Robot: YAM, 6 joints.
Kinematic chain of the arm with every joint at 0, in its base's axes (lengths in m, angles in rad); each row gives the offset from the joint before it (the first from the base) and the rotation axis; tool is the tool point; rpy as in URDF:
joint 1: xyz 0 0 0.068 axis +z
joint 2: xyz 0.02 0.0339 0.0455 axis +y
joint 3: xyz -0.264 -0.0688 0 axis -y
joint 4: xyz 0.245 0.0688 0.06 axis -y
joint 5: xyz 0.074 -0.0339 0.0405 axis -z
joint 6: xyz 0.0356 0 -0.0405 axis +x
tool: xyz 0 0 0 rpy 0 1.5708 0
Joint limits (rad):
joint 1: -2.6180..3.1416
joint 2: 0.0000..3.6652
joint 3: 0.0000..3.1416
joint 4: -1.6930..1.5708
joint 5: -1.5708..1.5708
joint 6: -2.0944..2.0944
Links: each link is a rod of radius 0.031 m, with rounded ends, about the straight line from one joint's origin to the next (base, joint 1, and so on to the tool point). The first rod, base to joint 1, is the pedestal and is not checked.
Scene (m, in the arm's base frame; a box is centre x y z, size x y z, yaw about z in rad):
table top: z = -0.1
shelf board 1: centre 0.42 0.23 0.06 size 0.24 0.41 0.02 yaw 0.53
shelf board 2: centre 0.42 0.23 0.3 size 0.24 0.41 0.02 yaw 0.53
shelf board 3: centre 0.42 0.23 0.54 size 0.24 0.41 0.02 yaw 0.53
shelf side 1: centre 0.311 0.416 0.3 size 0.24 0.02 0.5 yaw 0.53
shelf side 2: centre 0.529 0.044 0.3 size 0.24 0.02 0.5 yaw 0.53
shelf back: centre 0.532 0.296 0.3 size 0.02 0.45 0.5 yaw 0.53
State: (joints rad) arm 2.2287 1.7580 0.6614 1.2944 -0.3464 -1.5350
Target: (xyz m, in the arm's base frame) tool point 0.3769 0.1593 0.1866
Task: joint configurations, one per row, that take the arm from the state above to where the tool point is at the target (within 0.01 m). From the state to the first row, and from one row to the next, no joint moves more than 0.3 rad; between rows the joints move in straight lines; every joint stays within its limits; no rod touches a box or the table.
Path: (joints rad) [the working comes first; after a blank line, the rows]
Joints at the target: 0.3846 2.0013 0.9377 1.2313 -0.1771 -1.5350
Straight joint move there: touches shelf side 1.

1: 2.0034 1.7568 0.6533 1.2807 -0.0997 -1.4814
2: 1.7782 1.7555 0.6452 1.2670 0.1471 -1.4277
3: 1.5529 1.7543 0.6372 1.2533 0.3938 -1.3741
4: 1.3276 1.7530 0.6291 1.2396 0.6406 -1.3205
5: 1.1023 1.7518 0.6210 1.2259 0.8873 -1.2668
6: 0.9229 1.8142 0.7002 1.2273 0.6212 -1.3339
7: 0.7434 1.8765 0.7793 1.2286 0.3551 -1.4009
8: 0.5640 1.9389 0.8585 1.2300 0.0890 -1.4680
9: 0.3846 2.0013 0.9377 1.2313 -0.1771 -1.5350

